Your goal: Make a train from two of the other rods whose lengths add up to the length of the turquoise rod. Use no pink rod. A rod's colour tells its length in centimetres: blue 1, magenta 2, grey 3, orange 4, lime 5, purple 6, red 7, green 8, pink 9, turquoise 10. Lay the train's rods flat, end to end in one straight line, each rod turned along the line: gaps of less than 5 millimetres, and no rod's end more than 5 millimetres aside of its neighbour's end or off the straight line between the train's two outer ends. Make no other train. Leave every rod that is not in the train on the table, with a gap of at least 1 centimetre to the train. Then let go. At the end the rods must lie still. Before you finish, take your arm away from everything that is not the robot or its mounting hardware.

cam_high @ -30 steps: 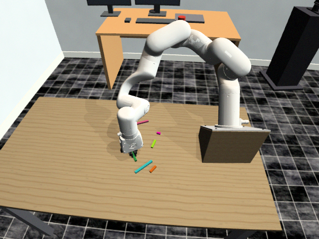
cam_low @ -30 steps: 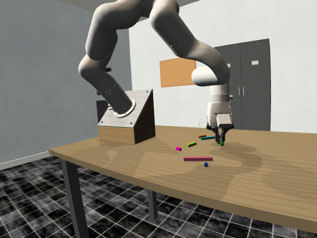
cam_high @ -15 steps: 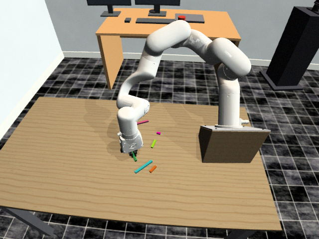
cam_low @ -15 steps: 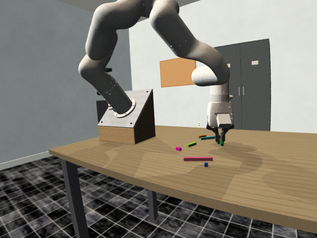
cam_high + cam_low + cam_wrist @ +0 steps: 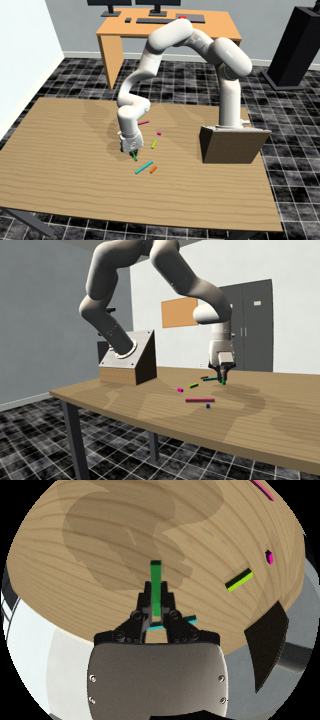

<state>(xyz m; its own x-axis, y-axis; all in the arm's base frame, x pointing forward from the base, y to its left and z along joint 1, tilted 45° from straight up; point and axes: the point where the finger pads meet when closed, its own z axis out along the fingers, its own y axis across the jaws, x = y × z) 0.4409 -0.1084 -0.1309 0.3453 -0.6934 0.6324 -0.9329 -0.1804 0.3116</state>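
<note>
Right now my hand is 140 mm past the magenta rod, 130 mm to the left of it and 30 mm above it. Also, from my hand: lime rod 110 mm behind, 60 mm to the right, 30 mm below; turquoise rod 50 mm behind, 70 mm to the left, 30 mm below; green rod 20 mm below.
</note>
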